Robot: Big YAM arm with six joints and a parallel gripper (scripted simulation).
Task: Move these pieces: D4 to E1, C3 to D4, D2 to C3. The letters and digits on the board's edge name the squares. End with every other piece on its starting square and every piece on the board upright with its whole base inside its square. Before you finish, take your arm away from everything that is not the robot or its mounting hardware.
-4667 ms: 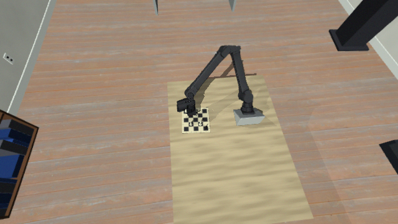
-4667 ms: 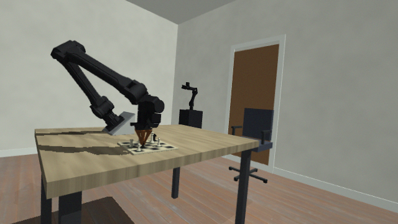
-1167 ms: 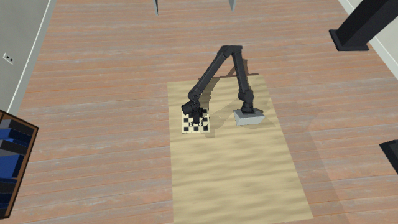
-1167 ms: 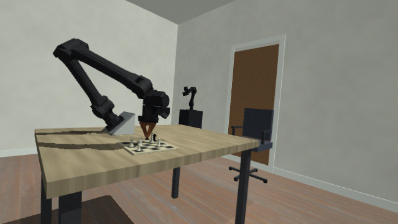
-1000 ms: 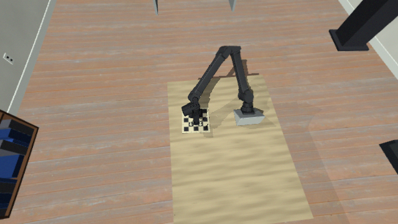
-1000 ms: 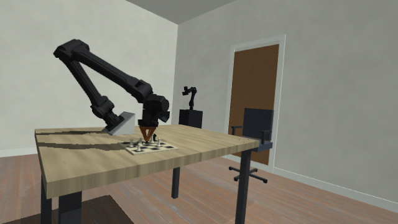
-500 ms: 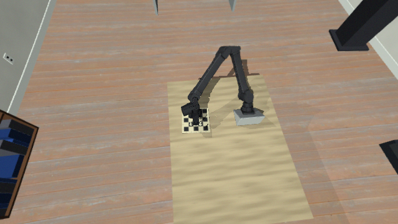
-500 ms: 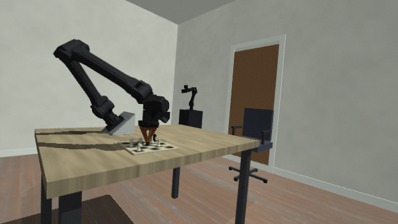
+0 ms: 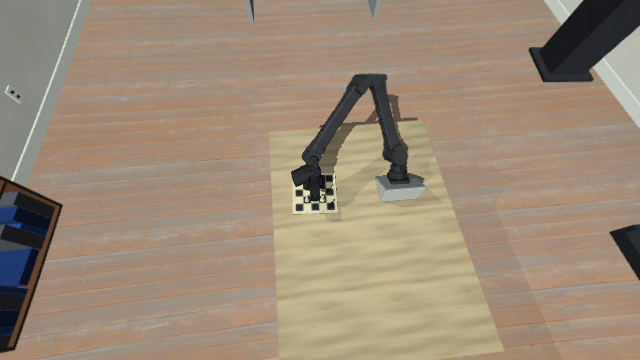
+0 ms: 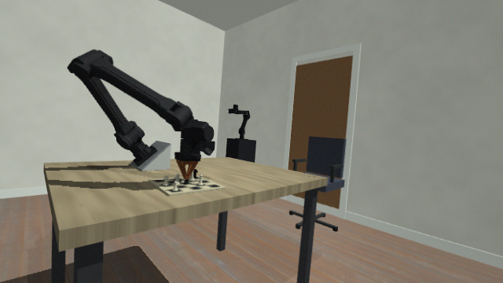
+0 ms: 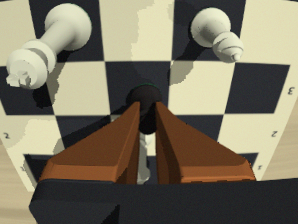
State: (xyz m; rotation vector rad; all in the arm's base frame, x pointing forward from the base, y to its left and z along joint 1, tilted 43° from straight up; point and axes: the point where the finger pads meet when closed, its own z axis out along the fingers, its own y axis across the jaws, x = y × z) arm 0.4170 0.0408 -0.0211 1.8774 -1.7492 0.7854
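Right now my hand is 1 cm above the black pawn. From my hand the other things lie so: small chessboard: 1 cm behind, 3 cm below.
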